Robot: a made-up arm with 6 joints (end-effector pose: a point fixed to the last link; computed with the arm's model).
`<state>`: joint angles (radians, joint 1 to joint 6).
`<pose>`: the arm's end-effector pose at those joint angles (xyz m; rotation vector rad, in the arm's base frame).
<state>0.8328 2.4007 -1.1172 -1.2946 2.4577 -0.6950</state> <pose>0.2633 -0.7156 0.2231 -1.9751 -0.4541 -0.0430</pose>
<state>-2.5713 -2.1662 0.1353 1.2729 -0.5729 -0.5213</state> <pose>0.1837 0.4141 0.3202 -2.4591 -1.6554 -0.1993</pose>
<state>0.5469 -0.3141 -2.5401 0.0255 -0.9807 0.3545</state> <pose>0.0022 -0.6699 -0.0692 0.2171 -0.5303 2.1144</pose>
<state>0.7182 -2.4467 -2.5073 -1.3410 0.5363 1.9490</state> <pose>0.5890 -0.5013 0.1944 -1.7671 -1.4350 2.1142</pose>
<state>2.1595 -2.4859 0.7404 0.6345 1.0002 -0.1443</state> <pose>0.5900 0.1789 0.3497 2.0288 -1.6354 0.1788</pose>
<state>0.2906 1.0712 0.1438 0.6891 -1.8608 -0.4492</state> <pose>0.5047 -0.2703 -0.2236 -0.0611 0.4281 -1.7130</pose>
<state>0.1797 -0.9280 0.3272 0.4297 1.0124 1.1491</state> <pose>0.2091 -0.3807 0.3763 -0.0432 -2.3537 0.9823</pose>
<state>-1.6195 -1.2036 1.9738 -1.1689 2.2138 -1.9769</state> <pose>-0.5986 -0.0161 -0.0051 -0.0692 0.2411 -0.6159</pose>
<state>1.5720 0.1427 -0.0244 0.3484 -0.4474 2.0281</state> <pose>0.3147 0.3708 0.2576 1.2804 -1.8659 0.5329</pose>
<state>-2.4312 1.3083 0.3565 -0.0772 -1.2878 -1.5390</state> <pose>-0.2794 0.1950 -0.3377 -1.4903 -0.3911 0.7128</pose>
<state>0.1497 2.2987 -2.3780 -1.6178 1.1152 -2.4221</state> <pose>0.0577 -0.5368 0.1267 1.1002 1.3662 -1.6032</pose>
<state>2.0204 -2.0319 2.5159 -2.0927 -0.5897 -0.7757</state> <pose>0.7590 0.1106 0.5543 0.0229 -1.8724 -1.4930</pose>
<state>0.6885 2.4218 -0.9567 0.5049 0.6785 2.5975</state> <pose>0.3038 -0.1989 0.0726 1.0066 -0.3330 -0.7303</pose>
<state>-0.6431 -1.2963 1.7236 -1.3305 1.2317 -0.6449</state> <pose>-0.2781 -0.3151 0.2256 0.8898 -0.7209 0.3061</pose>
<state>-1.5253 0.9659 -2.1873 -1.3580 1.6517 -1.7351</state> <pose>-0.4738 -0.0450 -0.0026 1.2152 -0.6237 -2.7309</pose>
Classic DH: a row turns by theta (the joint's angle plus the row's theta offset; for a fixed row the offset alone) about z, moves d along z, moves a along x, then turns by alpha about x. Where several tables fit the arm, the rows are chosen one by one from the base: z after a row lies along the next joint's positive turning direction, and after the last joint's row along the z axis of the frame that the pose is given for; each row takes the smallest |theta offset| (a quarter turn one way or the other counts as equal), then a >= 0, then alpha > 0; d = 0 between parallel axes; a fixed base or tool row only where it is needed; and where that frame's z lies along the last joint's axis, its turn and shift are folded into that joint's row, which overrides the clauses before.
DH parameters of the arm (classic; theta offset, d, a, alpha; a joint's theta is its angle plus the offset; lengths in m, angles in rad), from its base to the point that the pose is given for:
joint 1: 0 0.156 -0.047 -1.5708
joint 2: 0 -0.559 0.072 -1.5708
joint 3: 0 -0.06 0.001 -1.5708
joint 4: 0 -0.104 0.239 -1.5708
joint 5: 0 -0.056 -0.092 1.5708
joint 6: 0 -0.165 -0.025 -1.5708
tool (fixed): 0 -0.134 0 0

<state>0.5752 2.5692 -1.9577 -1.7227 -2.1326 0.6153</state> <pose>0.1706 -0.8376 0.3484 -0.3445 0.7921 2.0759</pose>
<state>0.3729 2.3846 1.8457 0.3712 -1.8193 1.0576</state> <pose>0.3529 -0.9133 0.1006 2.5424 1.3817 -0.3699</pose>
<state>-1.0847 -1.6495 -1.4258 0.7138 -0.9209 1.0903</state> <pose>-0.2516 0.1431 0.0774 -0.7336 -2.5418 0.6801</pose>
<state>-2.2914 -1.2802 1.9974 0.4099 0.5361 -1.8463</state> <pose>-0.4186 0.4178 0.3700 1.1758 -1.5655 -2.1560</pose>
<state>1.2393 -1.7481 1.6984 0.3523 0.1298 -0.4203</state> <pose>0.6503 -0.2459 0.4677 1.6923 -0.2244 -0.1908</pose>
